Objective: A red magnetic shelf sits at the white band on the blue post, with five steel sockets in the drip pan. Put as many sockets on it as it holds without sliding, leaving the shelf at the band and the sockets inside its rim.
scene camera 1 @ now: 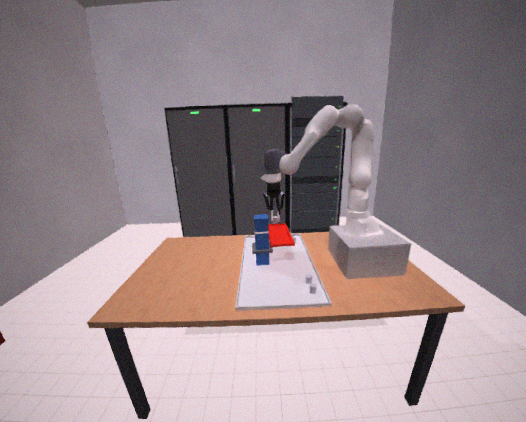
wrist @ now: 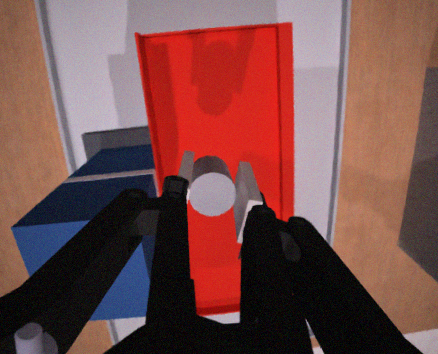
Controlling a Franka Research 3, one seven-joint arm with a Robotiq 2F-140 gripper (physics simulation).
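The red shelf (scene camera 1: 281, 235) (wrist: 225, 135) juts from the side of the blue post (scene camera 1: 261, 223) (wrist: 55, 245), near the white band (scene camera 1: 261, 232) (wrist: 110, 176). Its exact height against the band is hard to tell. My gripper (scene camera 1: 274, 217) (wrist: 213, 173) is shut on a steel socket (wrist: 212, 194) and holds it upright above the shelf. No socket shows on the visible part of the shelf; my fingers hide some of its near part. Two sockets, one at the back (scene camera 1: 308, 279) and one in front (scene camera 1: 313, 289), stand in the drip pan (scene camera 1: 280, 295) (wrist: 317, 45), near its right edge.
A grey collar (scene camera 1: 262, 250) (wrist: 117, 141) sits on the post below the band. The post rises close to the left of my fingers in the wrist view. The wooden table (scene camera 1: 195, 275) surrounds the pan, and the grey robot base (scene camera 1: 372, 257) stands to its right.
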